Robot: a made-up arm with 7 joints.
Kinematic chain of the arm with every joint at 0, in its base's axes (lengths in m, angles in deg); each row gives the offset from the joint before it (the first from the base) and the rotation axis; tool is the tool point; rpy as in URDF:
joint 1: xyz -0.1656 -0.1 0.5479 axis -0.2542 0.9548 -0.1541
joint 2: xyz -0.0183 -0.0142 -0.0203 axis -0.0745 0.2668 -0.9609
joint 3: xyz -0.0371 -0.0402 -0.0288 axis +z
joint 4: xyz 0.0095 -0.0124 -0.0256 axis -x
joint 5: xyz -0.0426 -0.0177 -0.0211 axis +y
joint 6: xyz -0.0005 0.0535 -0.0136 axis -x
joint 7: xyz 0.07 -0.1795 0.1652 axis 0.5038 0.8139 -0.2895
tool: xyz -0.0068 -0.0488 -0.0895 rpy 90 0 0
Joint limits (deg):
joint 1: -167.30..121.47
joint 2: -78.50..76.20
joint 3: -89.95..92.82
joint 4: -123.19..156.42
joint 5: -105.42..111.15
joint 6: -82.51..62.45
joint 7: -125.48..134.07
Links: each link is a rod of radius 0.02 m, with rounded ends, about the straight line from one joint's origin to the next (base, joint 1, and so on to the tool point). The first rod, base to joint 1, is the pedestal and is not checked.
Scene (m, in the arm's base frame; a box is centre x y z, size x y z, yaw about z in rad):
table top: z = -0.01
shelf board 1: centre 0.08 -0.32 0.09 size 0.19 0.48 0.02 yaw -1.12
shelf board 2: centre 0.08 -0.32 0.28 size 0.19 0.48 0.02 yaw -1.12
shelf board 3: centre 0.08 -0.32 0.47 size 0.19 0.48 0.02 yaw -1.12
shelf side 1: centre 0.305 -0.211 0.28 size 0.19 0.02 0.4 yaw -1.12
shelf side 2: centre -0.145 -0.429 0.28 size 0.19 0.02 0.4 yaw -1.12
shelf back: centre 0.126 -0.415 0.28 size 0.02 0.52 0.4 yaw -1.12
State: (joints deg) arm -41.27 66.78 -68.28 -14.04 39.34 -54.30 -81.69
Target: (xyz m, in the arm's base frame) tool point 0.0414 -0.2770 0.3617
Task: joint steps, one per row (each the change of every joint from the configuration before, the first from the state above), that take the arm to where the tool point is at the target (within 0.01 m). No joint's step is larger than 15 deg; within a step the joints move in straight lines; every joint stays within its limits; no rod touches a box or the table.
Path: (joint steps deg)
1: 5.32 -1.21 1.14 -13.03 -1.61 -1.72 9.43
2: 5.33 -1.21 1.14 -13.04 -1.61 -1.73 9.43
3: 5.32 -1.21 1.14 -13.03 -1.60 -1.72 9.42
4: 5.32 -1.21 1.14 -13.03 -1.61 -1.72 9.43
5: 5.33 -1.21 1.14 -13.04 -1.61 -1.73 9.43
6: 5.32 -1.21 1.14 -13.03 -1.61 -1.72 9.43
7: 5.33 -1.21 1.14 -13.03 -1.61 -1.72 9.43
8: -11.73 1.95 -8.07 3.89 -1.41 -5.39 -14.88
9: -11.73 1.95 -8.08 3.89 -1.42 -5.38 -14.88
10: -11.73 1.95 -8.07 3.89 -1.41 -5.38 -14.88

